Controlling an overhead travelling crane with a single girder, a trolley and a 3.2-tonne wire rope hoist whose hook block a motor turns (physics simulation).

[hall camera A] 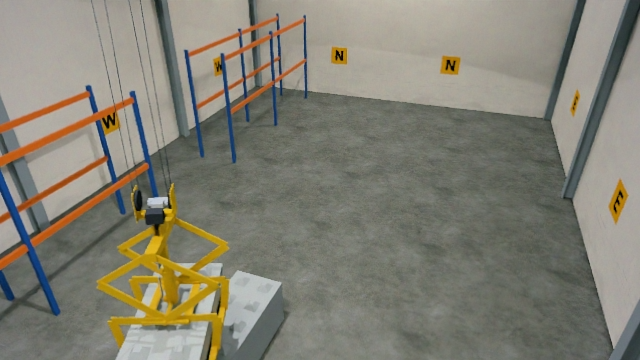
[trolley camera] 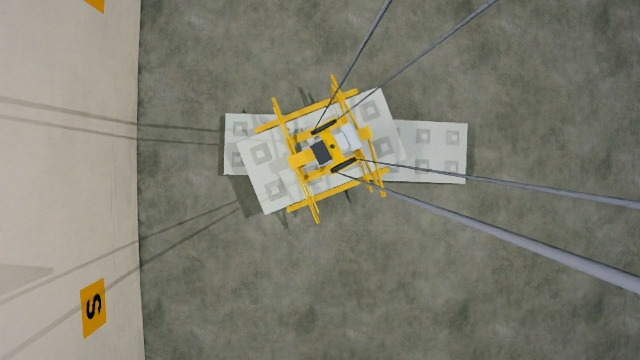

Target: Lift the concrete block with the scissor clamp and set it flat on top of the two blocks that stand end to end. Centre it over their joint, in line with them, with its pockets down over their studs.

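Observation:
The yellow scissor clamp [hall camera A: 170,300] [trolley camera: 322,151] hangs on the ropes and is shut on the concrete block [hall camera A: 155,342] [trolley camera: 265,170], its arms along the long sides. The held block looks about level, above the two lower blocks and apart from them. In the trolley camera it is turned roughly twenty degrees from their line, with corners over both long sides. The right lower block [trolley camera: 437,150] and the left lower block [trolley camera: 231,145] show their studded ends. Their joint is hidden under the load. In hall camera A a lower block [hall camera A: 255,300] shows right of the load.
Blue and orange racks [hall camera A: 229,125] [hall camera A: 140,135] stand along the west wall at the left of hall camera A. In the trolley camera the south wall [trolley camera: 70,200] with its S sign [trolley camera: 93,307] is at the left, beyond the left lower block's end.

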